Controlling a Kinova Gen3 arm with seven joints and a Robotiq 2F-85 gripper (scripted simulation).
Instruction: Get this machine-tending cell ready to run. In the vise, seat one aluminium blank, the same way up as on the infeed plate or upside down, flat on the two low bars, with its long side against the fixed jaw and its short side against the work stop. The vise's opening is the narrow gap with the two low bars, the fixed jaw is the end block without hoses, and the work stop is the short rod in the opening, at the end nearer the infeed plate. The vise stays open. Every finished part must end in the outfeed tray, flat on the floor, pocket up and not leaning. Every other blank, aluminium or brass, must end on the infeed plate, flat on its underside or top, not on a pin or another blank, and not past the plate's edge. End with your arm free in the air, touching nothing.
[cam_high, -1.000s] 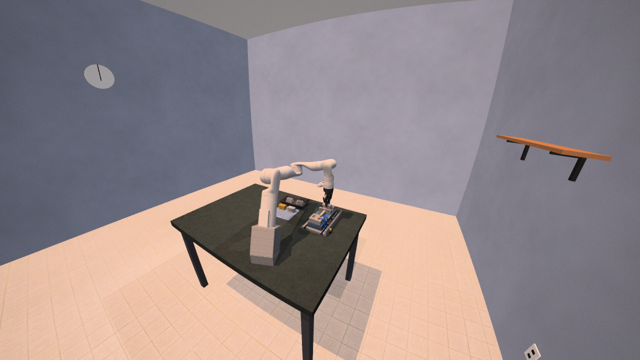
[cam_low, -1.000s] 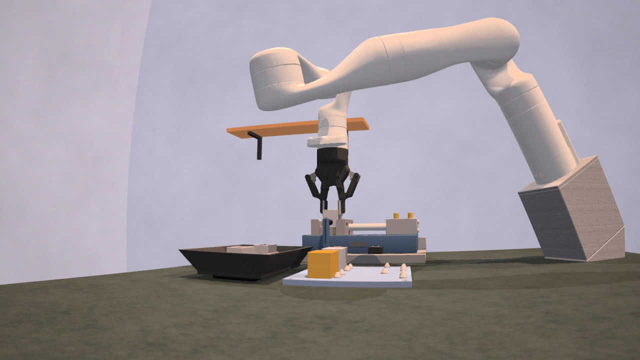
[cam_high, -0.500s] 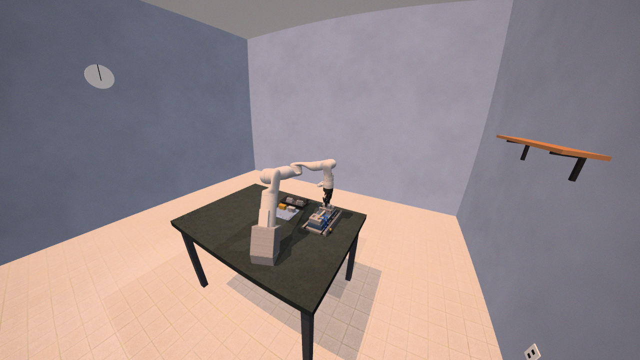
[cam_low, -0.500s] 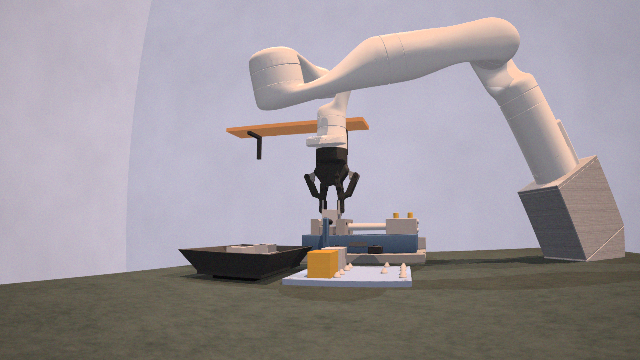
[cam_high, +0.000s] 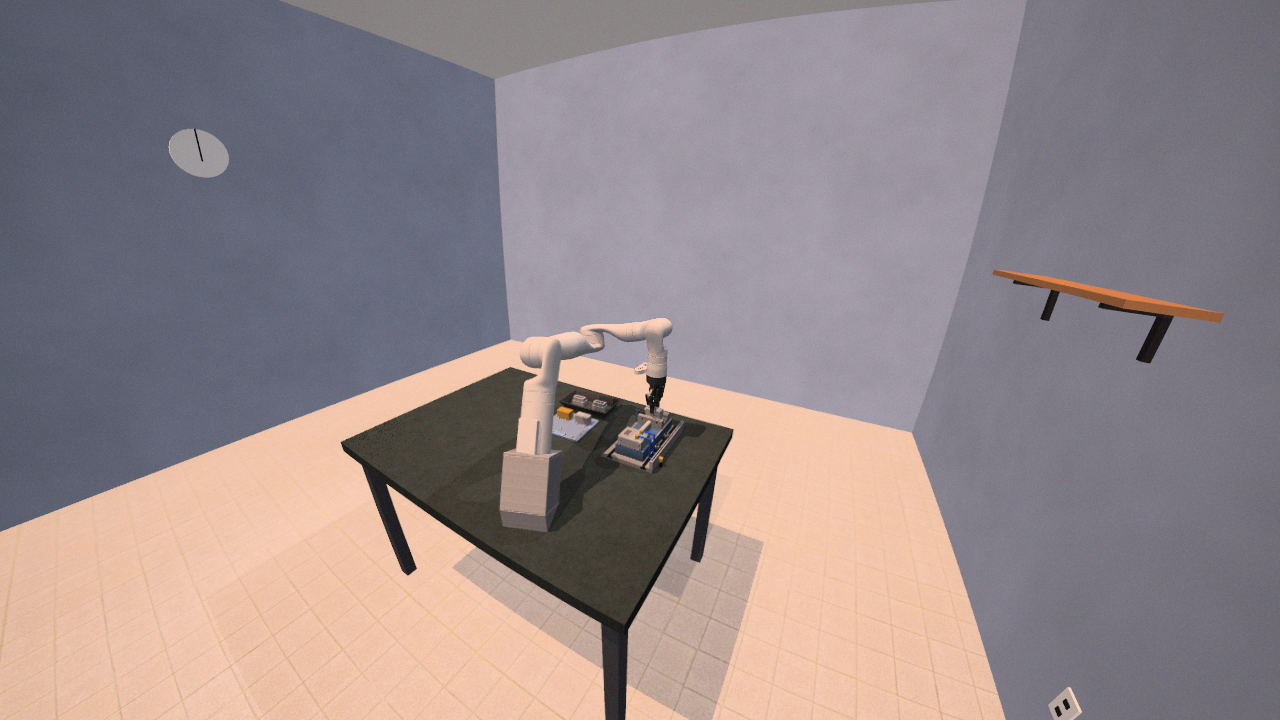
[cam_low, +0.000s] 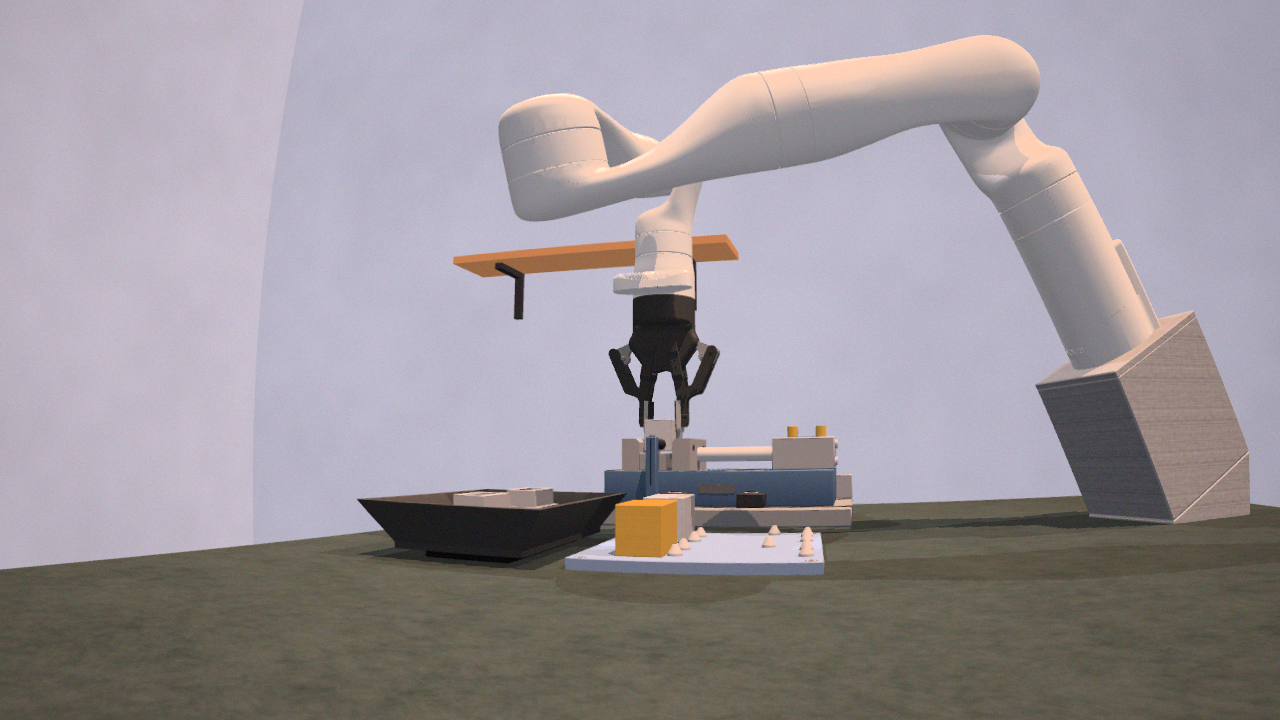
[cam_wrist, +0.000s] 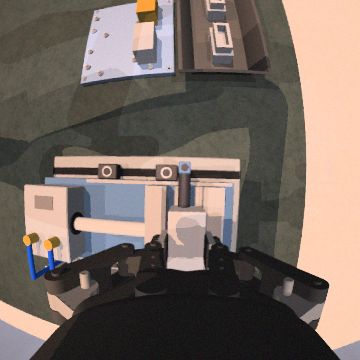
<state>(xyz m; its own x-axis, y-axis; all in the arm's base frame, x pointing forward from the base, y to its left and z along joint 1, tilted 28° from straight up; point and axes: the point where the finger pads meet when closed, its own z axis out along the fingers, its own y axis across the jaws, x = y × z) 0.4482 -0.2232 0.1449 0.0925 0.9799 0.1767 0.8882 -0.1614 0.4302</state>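
My hand is 40 mm above the fixed jaw and 30 mm short of it. Round my hand: vise: 80 mm below, 70 mm behind, 10 mm to the left; work stop rod: 50 mm to the left, 30 mm below; moving jaw: 40 mm below, 30 mm behind.
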